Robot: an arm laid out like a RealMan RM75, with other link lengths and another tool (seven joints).
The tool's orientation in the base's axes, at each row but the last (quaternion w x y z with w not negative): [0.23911 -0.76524 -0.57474 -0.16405]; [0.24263 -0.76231 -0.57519 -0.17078]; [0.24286 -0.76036 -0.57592 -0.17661]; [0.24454 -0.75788 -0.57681 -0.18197]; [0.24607 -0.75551 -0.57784 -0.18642]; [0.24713 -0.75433 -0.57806 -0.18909]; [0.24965 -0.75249 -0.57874 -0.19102]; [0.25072 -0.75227 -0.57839 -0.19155]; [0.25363 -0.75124 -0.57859 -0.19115]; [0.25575 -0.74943 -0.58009 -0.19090]
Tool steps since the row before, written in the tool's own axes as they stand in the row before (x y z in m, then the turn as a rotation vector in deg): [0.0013 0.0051 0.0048 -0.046 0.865 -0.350]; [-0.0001 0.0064 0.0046 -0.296 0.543 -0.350]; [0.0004 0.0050 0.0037 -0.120 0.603 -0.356]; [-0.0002 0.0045 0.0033 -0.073 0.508 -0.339]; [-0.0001 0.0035 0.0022 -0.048 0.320 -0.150]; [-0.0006 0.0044 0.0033 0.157 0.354 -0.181]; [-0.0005 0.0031 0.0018 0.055 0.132 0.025]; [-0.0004 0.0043 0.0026 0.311 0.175 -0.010]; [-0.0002 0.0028 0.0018 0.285 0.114 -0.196]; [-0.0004 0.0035 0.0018 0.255 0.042 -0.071]
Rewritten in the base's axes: [0.0051 0.0026 -0.0042 0.824 -0.426 0.114]; [0.0060 0.0011 -0.0050 0.445 -0.553 0.034]; [0.0049 0.0013 -0.0036 0.551 -0.431 0.126]; [0.0043 0.0008 -0.0035 0.472 -0.363 0.154]; [0.0033 0.0005 -0.0024 0.297 -0.193 0.044]; [0.0041 0.0006 -0.0037 0.383 -0.059 0.181]; [0.0029 0.0000 -0.0022 0.142 0.030 -0.009]; [0.0040 0.0004 -0.0030 0.249 0.199 0.161]; [0.0026 0.0004 -0.0020 0.185 0.079 0.304]; [0.0033 0.0001 -0.0022 0.106 0.146 0.198]
